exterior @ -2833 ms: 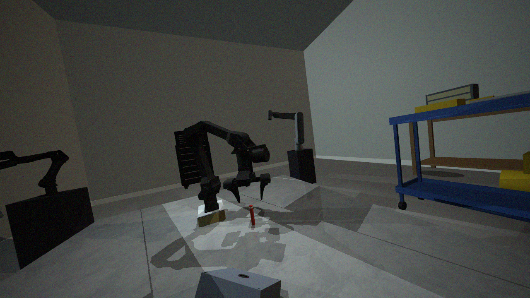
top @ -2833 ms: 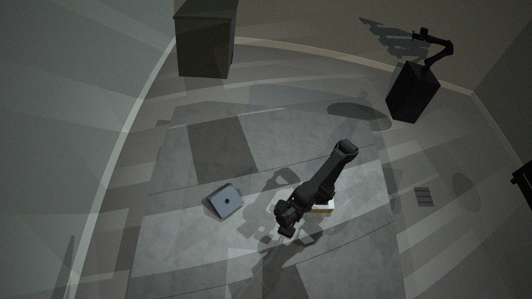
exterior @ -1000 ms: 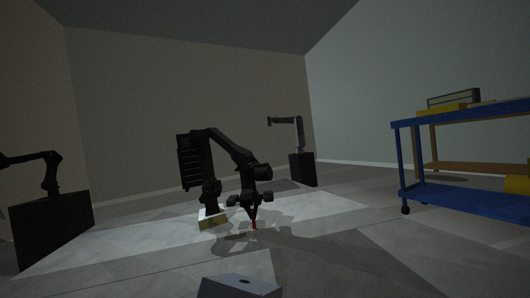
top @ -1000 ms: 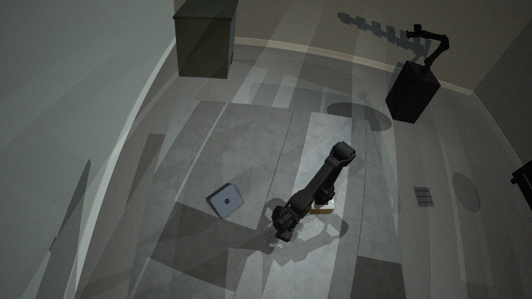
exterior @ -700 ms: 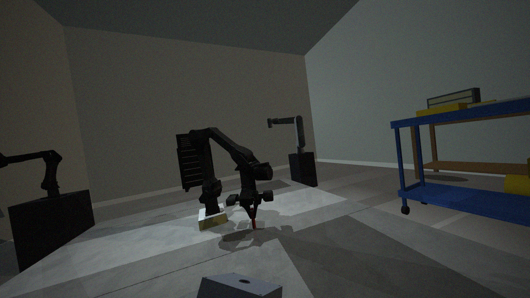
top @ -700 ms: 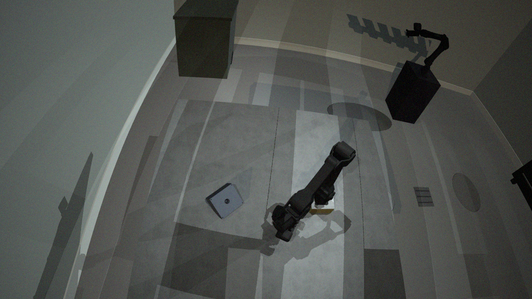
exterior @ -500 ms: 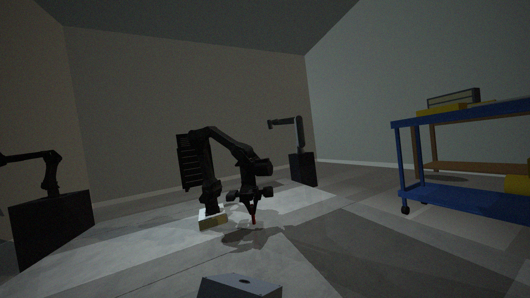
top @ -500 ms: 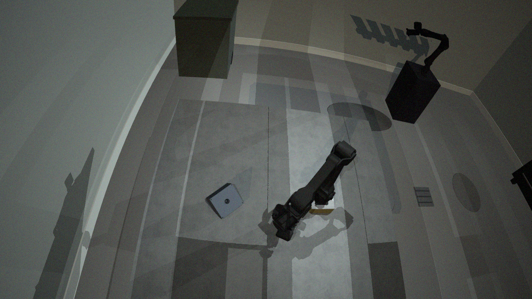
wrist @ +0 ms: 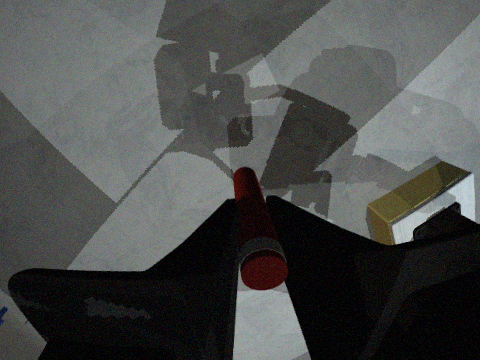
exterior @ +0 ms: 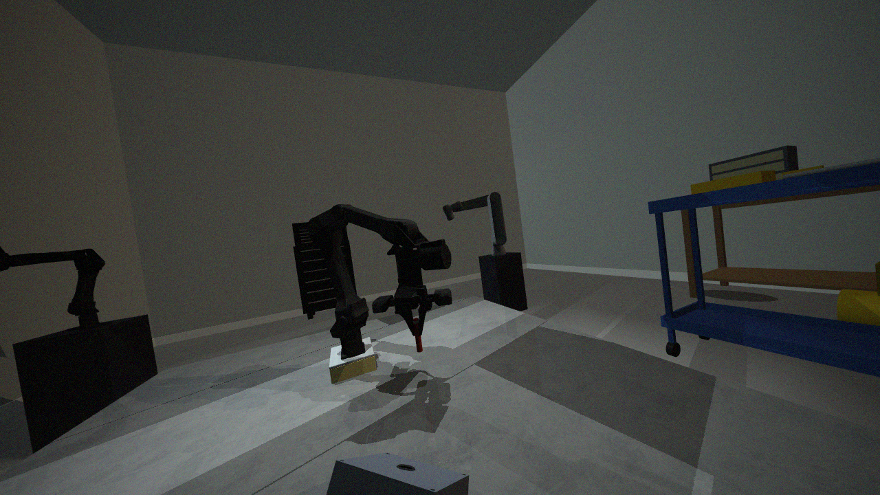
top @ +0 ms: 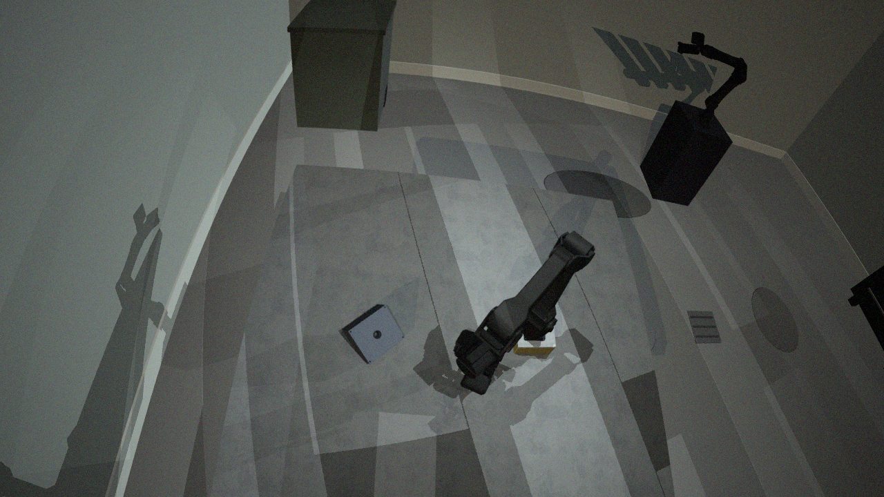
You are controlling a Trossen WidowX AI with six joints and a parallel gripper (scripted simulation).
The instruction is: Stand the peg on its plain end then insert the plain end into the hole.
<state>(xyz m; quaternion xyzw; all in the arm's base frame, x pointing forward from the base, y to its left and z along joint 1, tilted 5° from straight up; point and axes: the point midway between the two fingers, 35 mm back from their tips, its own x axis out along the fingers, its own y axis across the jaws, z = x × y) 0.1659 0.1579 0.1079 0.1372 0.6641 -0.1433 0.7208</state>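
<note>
Now: the sloped panel 28 cm ahead of my gripper tip, 11 cm to the right of it and 8 cm below it. The rest, counted from my gripper tip: red peg: 2 cm above.
</note>
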